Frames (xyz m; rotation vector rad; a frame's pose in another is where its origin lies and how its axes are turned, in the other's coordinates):
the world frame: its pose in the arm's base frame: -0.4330 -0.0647 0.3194 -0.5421 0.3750 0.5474
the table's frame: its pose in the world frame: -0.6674 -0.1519 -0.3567 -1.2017 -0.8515 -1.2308
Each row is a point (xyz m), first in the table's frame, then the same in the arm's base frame.
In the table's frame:
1: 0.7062 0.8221 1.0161
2: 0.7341 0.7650 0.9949
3: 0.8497 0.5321 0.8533
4: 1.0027 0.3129 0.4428
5: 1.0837 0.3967 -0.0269
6: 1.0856 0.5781 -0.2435
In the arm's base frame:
1: -0.4075 0.7315 0.1927
2: -0.4300 0.7142 0.2533
3: -0.4979 0.5967 0.5165
4: -0.4237 0.2657 0.8700
5: -0.1216 -0.0878 1.0041
6: 0.1125 -0.2379 0.9543

